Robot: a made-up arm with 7 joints. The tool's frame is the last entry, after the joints.
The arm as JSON. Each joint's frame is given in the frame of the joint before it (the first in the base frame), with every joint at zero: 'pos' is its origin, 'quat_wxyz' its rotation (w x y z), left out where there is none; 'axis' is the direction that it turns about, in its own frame. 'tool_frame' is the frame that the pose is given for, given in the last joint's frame.
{
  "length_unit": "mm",
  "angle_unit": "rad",
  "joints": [
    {
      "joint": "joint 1",
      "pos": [
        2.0,
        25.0,
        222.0
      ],
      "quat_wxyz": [
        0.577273,
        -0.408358,
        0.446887,
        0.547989
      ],
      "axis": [
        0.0,
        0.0,
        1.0
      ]
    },
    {
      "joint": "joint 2",
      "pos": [
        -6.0,
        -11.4,
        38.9
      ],
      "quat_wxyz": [
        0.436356,
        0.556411,
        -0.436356,
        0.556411
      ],
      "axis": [
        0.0,
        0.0,
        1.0
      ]
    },
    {
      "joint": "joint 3",
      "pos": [
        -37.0,
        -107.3,
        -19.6
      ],
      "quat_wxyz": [
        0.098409,
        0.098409,
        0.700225,
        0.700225
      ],
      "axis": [
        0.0,
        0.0,
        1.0
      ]
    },
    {
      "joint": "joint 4",
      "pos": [
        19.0,
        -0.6,
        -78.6
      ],
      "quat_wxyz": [
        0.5,
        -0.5,
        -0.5,
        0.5
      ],
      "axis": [
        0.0,
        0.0,
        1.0
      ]
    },
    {
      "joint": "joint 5",
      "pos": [
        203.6,
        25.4,
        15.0
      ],
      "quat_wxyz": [
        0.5,
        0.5,
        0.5,
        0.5
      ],
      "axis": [
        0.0,
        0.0,
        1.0
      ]
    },
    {
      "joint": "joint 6",
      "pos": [
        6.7,
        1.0,
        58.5
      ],
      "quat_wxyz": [
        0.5,
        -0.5,
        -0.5,
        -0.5
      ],
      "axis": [
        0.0,
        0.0,
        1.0
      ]
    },
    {
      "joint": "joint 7",
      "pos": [
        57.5,
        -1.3,
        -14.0
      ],
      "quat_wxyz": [
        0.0,
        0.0,
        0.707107,
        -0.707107
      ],
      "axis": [
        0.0,
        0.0,
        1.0
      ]
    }
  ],
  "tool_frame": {
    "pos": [
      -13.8,
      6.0,
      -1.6
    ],
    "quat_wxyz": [
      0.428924,
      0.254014,
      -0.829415,
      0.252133
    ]
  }
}
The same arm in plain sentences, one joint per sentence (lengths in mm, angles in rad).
The arm has seven revolute joints in a row. What follows holds with every joint at zero, and every direction is one of the base frame's.
The first joint is mounted 2 mm along +x and 25 mm along +y and 222 mm along +z from the base frame's origin and rotates about the direction (0.068403, 0.961235, 0.26711).
The second joint is mounted 14 mm along +x and 35 mm along +y and 16 mm along +z from the first joint and rotates about the direction (0.968889, -0.0002, -0.247497).
The third joint is mounted 47 mm along -x and 6 mm along -y and 105 mm along -z from the second joint and rotates about the direction (0.247497, -0.0001, 0.968889).
The fourth joint is mounted 20 mm along -x and 19 mm along -y and 76 mm along -z from the third joint and rotates about the direction (0.0002, 1, 0).
The fifth joint is mounted 191 mm along +x and 15 mm along +y and 75 mm along -z from the fourth joint and rotates about the direction (0.968889, -0.0002, -0.247497).
The sixth joint is mounted 55 mm along +x and 1 mm along +y and 21 mm along -z from the fifth joint and rotates about the direction (0.0002, 1, 0).
The seventh joint is mounted 56 mm along +x and 14 mm along -y and 13 mm along -z from the sixth joint and rotates about the direction (0.247497, -0.0001, 0.968889).
The tool frame, which is the frame that the pose is given for, is mounted 13 mm along +x and 6 mm along -y and 5 mm along -z from the seventh joint; its axes are the base frame's turned by roll -2.6346, pitch -0.7601 and yaw 0.2867 rad (as in URDF: about the fixed x, then y, then z).

